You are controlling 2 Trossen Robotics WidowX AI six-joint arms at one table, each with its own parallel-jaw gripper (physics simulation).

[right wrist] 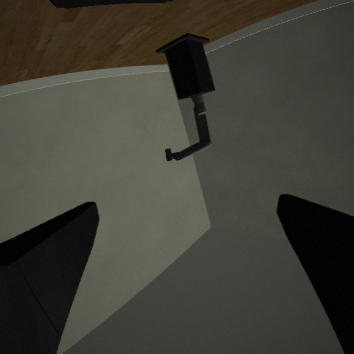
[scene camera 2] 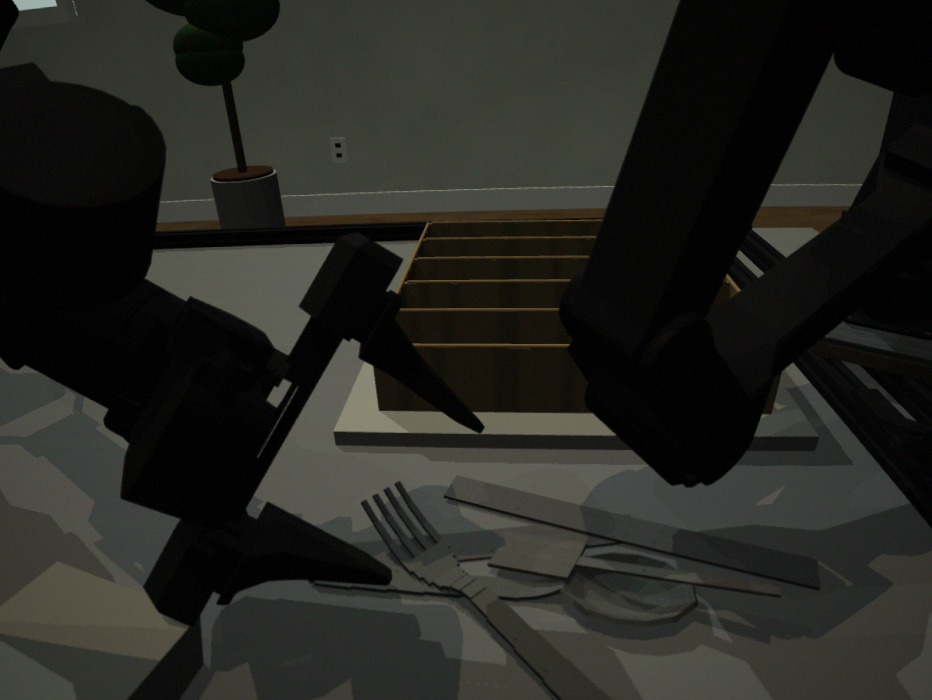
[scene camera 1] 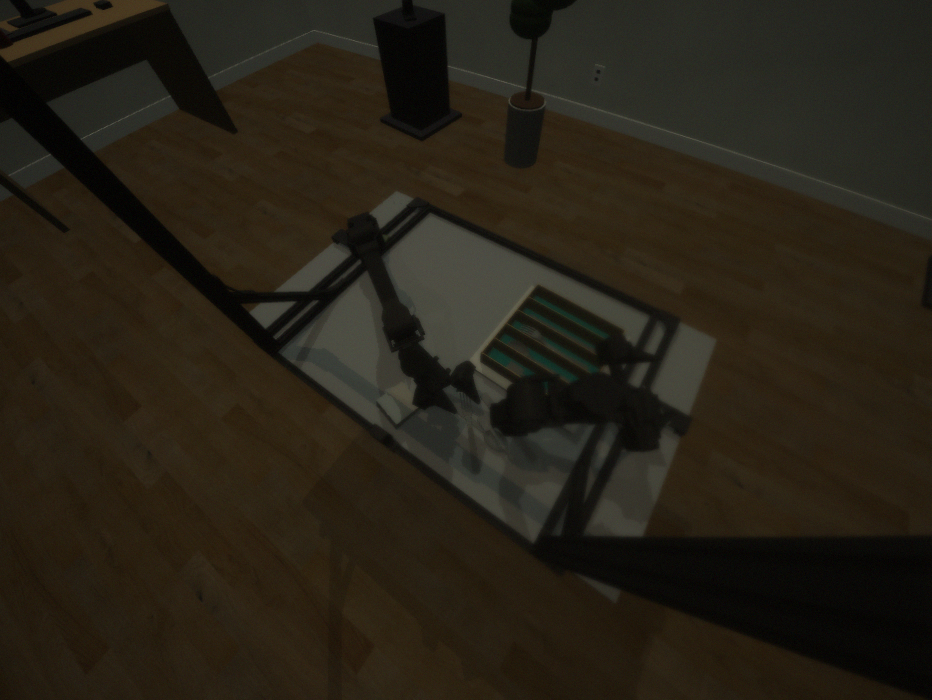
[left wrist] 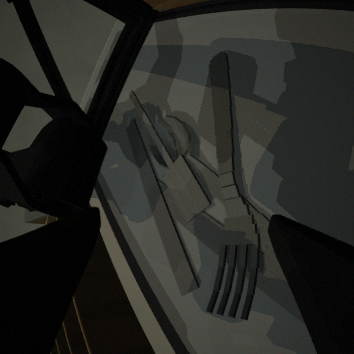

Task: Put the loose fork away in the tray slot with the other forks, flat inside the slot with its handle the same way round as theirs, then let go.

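Observation:
The loose fork lies across the loose cutlery, tines toward the upper left in scene camera 2. My left gripper is open and empty near the tine end; in the left wrist view the tines show between its fingers, nearer the picture's right finger. The wooden tray has several parallel slots with green floors. Cutlery shows faintly in it in scene camera 1, but I cannot tell which slot holds the forks. My right gripper is open and empty, pointing away from the table.
A long flat utensil, a flat-bladed server and a round-bowled utensil lie beside the fork. The right arm's elbow hangs in front of the tray in scene camera 2. A pale block lies at the picture's lower left.

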